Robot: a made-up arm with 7 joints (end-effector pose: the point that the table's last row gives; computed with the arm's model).
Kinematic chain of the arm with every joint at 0, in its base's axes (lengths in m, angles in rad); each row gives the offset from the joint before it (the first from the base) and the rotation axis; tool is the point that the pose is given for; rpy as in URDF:
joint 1: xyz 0 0 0.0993 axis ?
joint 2: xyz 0 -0.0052 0.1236 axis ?
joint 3: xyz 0 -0.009 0.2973 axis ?
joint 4: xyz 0 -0.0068 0.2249 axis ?
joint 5: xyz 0 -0.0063 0.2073 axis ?
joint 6: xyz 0 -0.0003 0.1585 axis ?
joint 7: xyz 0 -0.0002 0.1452 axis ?
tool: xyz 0 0 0 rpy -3.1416 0 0
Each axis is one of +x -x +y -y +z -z.
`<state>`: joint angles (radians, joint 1 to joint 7).
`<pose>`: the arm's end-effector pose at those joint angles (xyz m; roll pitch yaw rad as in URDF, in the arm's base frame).
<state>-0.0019 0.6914 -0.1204 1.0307 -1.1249 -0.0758 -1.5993</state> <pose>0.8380 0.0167 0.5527 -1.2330 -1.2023 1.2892</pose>
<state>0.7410 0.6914 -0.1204 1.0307 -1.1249 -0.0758 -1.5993</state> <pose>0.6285 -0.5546 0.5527 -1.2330 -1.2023 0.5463</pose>
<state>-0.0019 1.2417 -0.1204 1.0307 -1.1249 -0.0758 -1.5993</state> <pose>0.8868 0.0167 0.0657 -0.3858 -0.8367 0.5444</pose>
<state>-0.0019 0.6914 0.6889 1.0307 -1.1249 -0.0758 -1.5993</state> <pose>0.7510 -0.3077 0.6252 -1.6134 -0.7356 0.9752</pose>
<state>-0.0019 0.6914 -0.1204 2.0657 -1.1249 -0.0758 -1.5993</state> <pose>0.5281 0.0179 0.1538 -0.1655 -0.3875 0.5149</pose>
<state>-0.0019 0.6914 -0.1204 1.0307 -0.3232 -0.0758 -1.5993</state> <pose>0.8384 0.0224 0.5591 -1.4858 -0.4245 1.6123</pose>
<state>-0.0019 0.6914 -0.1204 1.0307 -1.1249 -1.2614 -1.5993</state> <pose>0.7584 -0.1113 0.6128 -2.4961 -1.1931 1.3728</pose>
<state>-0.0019 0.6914 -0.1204 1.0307 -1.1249 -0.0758 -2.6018</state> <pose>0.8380 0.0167 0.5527 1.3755 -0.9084 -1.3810</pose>
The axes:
joint 1: -z
joint 2: +y
joint 3: -z
joint 4: +y
joint 5: -z
joint 6: +y
joint 7: -z

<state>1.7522 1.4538 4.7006 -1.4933 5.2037 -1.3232 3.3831</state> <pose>-0.5013 -0.4172 0.1386 0.4247 0.1321 0.2145</pose>
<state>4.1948 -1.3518 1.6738 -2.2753 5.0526 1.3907 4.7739</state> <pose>-0.1311 -0.3787 0.4401 2.9037 -0.1216 1.3269</pose>
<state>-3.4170 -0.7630 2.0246 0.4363 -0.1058 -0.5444 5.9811</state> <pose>0.6842 0.3285 0.8885 -2.3693 -0.0451 1.7219</pose>
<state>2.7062 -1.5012 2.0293 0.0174 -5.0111 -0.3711 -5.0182</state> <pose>0.9133 0.4514 0.3304 2.0018 0.1175 -1.0020</pose>
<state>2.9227 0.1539 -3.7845 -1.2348 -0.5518 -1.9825 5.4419</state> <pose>-0.2282 -0.3058 0.7011 0.3620 0.5454 -2.8388</pose>
